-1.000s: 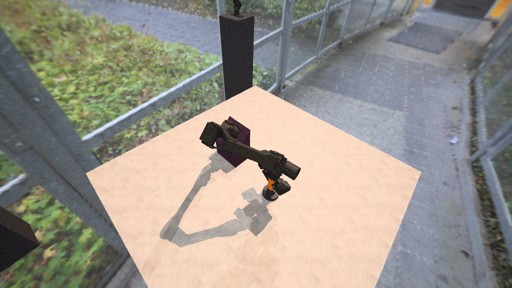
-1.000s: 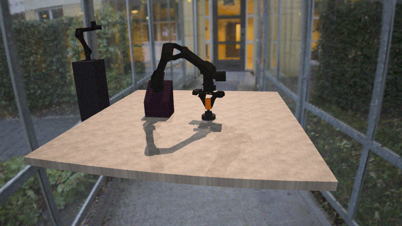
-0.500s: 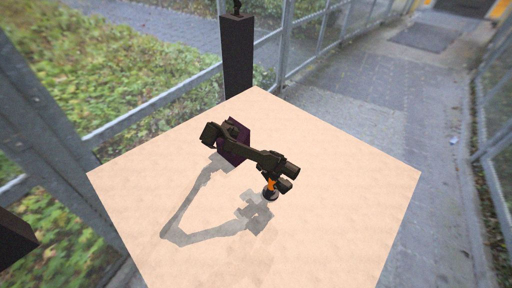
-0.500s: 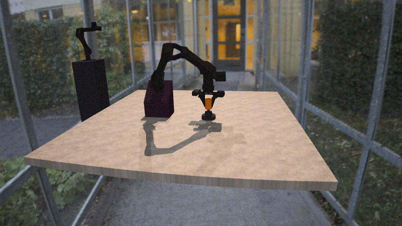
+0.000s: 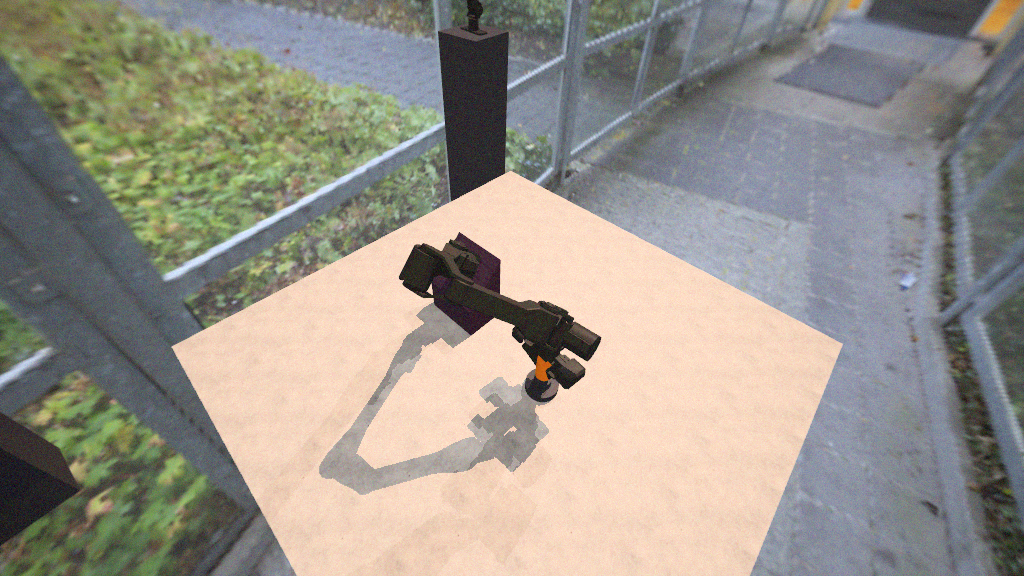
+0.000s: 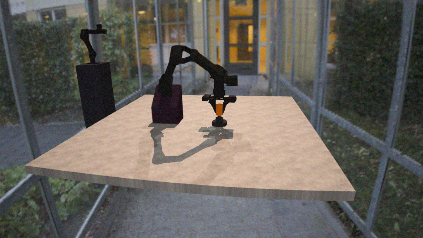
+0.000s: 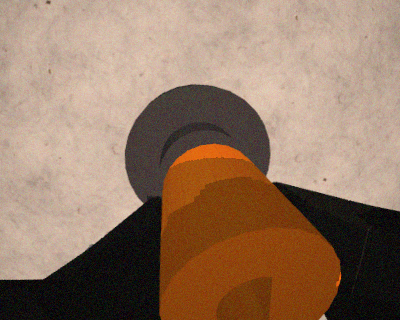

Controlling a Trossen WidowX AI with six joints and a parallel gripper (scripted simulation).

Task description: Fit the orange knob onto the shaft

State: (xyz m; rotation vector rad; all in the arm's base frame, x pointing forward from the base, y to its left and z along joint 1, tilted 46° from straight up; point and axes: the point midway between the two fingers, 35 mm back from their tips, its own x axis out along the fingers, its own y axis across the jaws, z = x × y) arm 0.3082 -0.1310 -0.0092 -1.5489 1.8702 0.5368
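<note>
Right now the orange knob is 20 mm above my gripper tip. The rest, counted from my gripper tip: pedestal 40 mm below.
</note>
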